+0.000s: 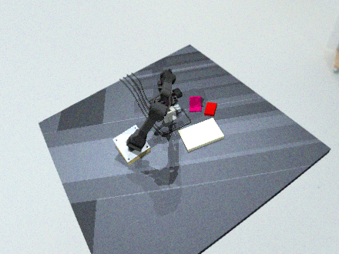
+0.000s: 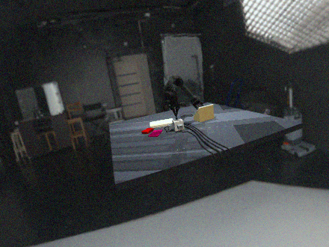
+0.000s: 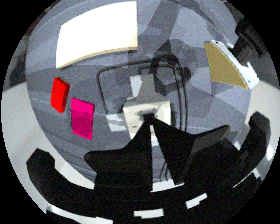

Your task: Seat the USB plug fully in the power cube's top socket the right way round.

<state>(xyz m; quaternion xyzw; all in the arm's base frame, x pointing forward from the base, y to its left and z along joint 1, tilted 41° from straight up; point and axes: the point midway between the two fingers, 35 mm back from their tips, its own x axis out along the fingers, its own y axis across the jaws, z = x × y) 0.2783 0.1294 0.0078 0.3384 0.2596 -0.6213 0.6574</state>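
My gripper tip is now 20 mm above the dark USB plug. Round my gripper tip: red block: 240 mm ahead, 90 mm to the right, 100 mm below; then pink block: 200 mm ahead, 10 mm to the left, 100 mm below; then cream slab: 80 mm ahead, 220 mm to the right, 100 mm below.
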